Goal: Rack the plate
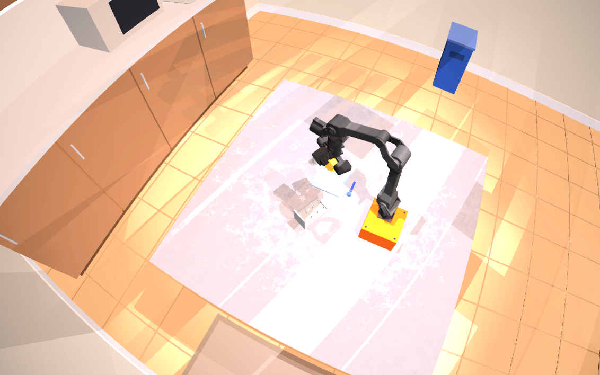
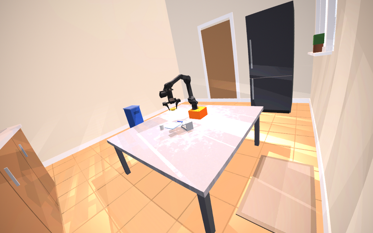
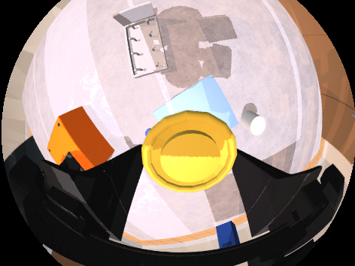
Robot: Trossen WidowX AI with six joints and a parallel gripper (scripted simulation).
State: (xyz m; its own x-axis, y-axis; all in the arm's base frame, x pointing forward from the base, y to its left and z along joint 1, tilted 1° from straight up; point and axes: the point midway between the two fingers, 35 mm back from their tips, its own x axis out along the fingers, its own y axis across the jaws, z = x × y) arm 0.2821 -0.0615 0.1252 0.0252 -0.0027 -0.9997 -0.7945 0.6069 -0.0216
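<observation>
The grey dish rack lies 160 mm to the left of my gripper tip, 160 mm below it and 10 mm ahead of it. From my gripper tip the other things lie so: light blue mat (180 mm below, 40 mm to the right, 20 mm ahead); then blue spoon (180 mm below, 90 mm behind, 30 mm to the right); then yellow plate (10 mm above).
</observation>
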